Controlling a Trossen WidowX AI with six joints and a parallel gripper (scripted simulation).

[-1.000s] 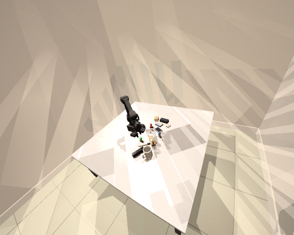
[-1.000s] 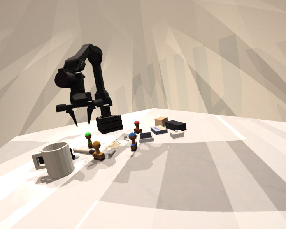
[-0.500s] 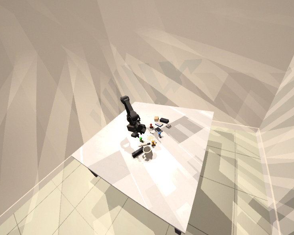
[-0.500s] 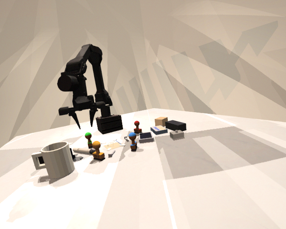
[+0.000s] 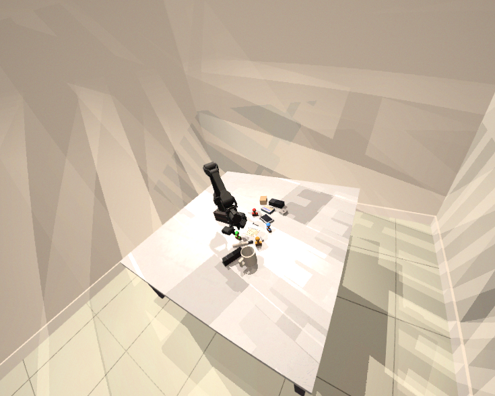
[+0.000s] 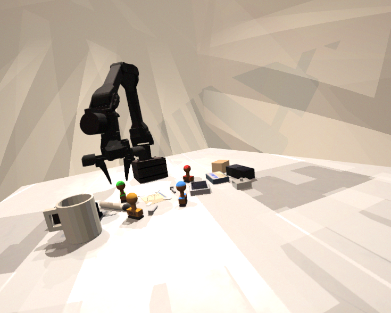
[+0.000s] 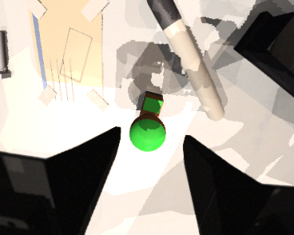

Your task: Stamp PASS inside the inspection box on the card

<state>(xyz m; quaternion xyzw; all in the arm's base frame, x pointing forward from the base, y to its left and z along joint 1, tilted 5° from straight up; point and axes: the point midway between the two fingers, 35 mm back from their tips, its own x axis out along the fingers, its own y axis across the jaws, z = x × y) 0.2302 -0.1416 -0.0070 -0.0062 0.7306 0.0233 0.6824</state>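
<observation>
The green-knobbed stamp lies 40 mm below my gripper tip. Round my gripper tip: marker: 70 mm ahead, 10 mm to the right, 50 mm below; card: 40 mm ahead, 90 mm to the left, 60 mm below; orange stamp: 150 mm ahead, 20 mm to the left, 40 mm below.
</observation>
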